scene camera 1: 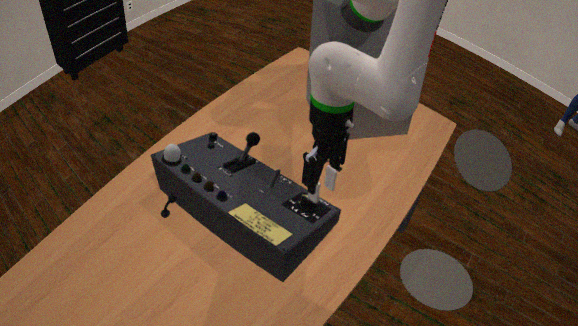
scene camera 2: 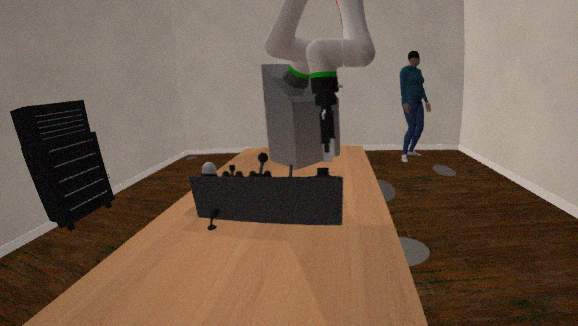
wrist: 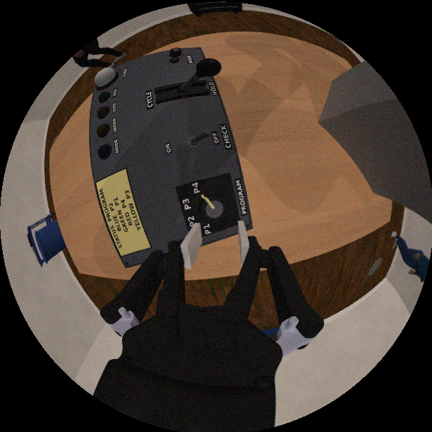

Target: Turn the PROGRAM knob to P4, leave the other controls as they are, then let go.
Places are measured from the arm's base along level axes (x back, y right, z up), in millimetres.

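Pixels of known places: gripper, fingertip midpoint: [scene camera 1: 320,193] [scene camera 2: 329,159]; arm's base, link origin: [scene camera 1: 362,13] [scene camera 2: 295,80].
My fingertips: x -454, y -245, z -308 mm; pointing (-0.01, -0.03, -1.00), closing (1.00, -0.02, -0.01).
Ahead of a thing's pixels: the offset from my fingertips to its middle. "*": to the spot under its first point.
The dark PROGRAM knob {dx -12, dy +25, dz -42 mm} [scene camera 2: 323,172] [wrist: 214,209] sits at one end of the control box {dx -102, dy +194, dz -66 mm} [scene camera 1: 250,197] [scene camera 2: 270,200] [wrist: 140,150]. In the wrist view its yellow pointer [wrist: 208,201] points toward the P4 label [wrist: 196,188]. My gripper [scene camera 1: 322,186] [scene camera 2: 328,151] [wrist: 219,231] is open, its two pale fingertips apart with nothing between them. It hangs above the box's knob end; in the wrist view the fingertips appear off to one side of the knob. In scene camera 1 a fingertip largely covers the knob.
The CHECK toggle {dx -19, dy +145, dz -40 mm} [scene camera 1: 275,178] [wrist: 200,139] stands near the knob. The CYCLE lever's ball {dx +11, dy +270, dz -4 mm} [scene camera 1: 252,139] [scene camera 2: 263,158] [wrist: 208,67] rises higher farther along, near a white dome {* dx -220, dy +353, dz +37 mm} [scene camera 1: 172,153] [wrist: 105,77]. A grey pedestal [scene camera 2: 280,110] stands behind. A person [scene camera 2: 412,82] stands beyond the table.
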